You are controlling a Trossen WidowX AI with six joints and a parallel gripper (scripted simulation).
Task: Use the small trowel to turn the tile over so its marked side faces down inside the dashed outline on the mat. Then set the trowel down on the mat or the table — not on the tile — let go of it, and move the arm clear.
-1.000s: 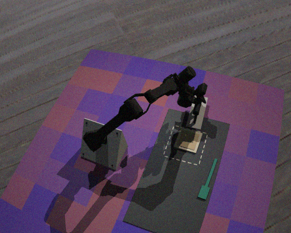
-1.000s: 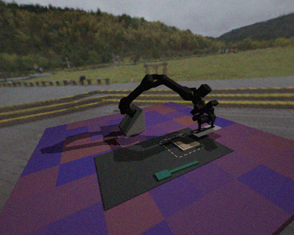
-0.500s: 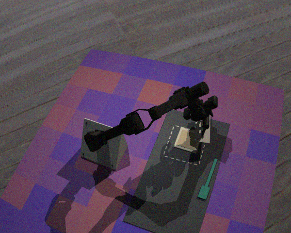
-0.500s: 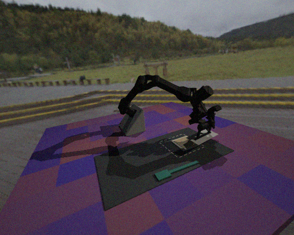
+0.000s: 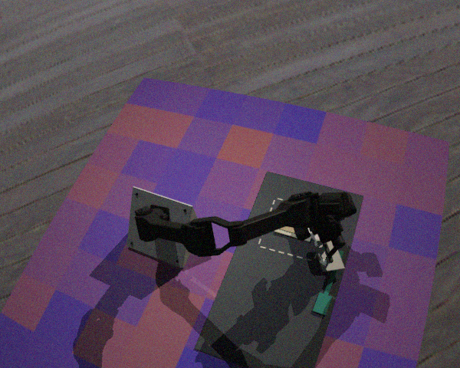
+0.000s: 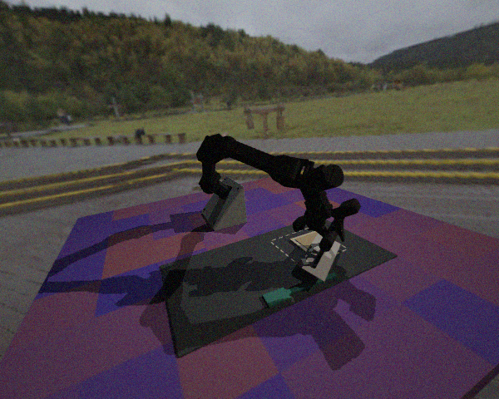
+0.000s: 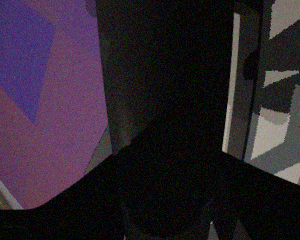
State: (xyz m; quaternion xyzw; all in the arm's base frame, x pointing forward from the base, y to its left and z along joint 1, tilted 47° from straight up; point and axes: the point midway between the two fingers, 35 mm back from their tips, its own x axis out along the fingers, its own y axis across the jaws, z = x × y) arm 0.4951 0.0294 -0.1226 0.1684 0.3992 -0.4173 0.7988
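My gripper tip is now 2 cm short of the green trowel, 17 cm to the left of it and 6 cm above it. From my gripper tip the other things lie so: dark mat (11 cm behind, 14 cm to the right, 9 cm below); then tan square tile (12 cm behind, 2 cm to the left, 6 cm below).
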